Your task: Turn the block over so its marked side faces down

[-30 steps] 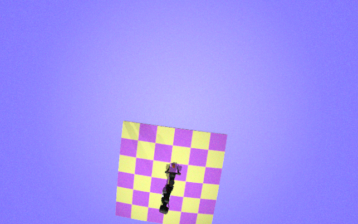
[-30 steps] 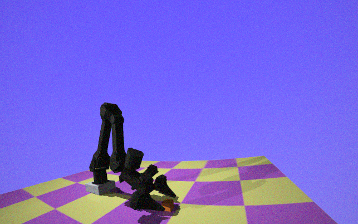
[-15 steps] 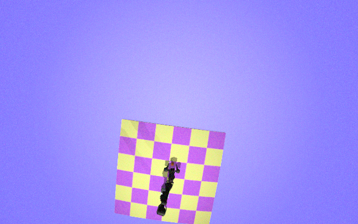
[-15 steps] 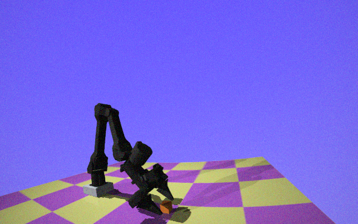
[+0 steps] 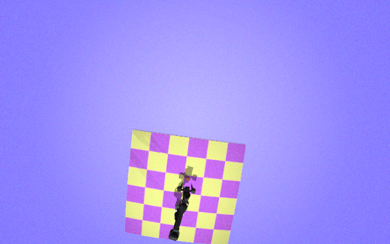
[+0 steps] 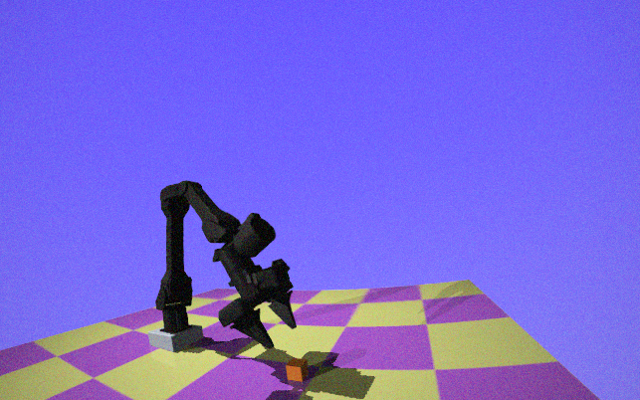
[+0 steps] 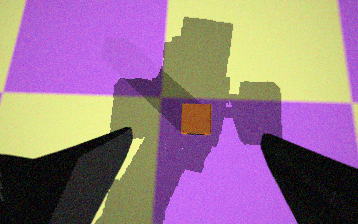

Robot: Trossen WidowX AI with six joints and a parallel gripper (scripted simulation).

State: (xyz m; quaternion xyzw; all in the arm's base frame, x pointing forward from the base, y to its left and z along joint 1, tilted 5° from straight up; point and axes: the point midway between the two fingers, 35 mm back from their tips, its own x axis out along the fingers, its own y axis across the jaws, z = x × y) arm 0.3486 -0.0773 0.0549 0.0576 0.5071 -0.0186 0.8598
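Now: gripper tip 1 cm short of the block and 6 cm above it.
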